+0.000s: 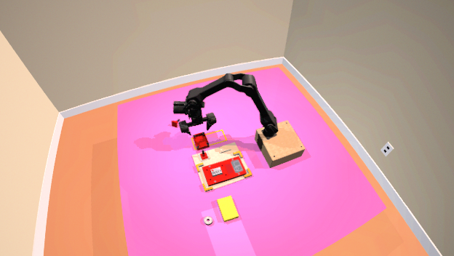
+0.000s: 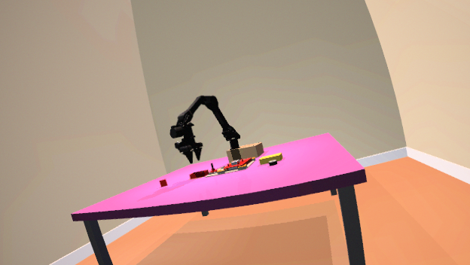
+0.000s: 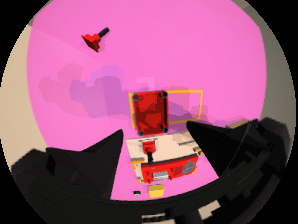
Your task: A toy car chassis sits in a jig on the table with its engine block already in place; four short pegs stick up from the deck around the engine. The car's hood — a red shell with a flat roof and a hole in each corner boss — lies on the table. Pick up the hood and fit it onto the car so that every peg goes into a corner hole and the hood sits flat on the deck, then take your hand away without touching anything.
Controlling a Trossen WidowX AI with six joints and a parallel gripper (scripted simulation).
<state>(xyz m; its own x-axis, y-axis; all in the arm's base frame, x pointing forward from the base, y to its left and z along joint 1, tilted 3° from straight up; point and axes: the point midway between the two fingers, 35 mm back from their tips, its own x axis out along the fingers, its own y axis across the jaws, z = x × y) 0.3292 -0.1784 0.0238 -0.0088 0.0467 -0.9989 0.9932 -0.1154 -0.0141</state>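
Now: the red hood 80 mm below my gripper tip. Also, from my gripper tip: yellow block: 420 mm to the left, 70 mm below, 50 mm ahead.
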